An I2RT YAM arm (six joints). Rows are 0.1 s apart.
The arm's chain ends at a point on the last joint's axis. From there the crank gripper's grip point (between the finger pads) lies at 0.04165 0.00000 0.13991 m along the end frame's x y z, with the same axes.
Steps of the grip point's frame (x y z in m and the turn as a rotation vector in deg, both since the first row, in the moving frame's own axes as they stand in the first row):
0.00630 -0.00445 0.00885 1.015 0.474 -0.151
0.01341 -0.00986 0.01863 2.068 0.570 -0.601
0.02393 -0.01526 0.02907 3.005 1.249 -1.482
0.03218 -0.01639 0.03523 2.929 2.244 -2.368
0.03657 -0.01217 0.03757 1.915 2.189 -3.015
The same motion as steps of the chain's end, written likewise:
0.00515 -0.00186 0.00922 1.015 0.474 -0.151
0.01205 -0.00437 0.01915 2.068 0.570 -0.601
0.02100 -0.00683 0.03023 3.005 1.249 -1.482
0.02692 -0.00745 0.03719 2.929 2.244 -2.368
0.03144 -0.00519 0.03938 1.915 2.189 -3.015

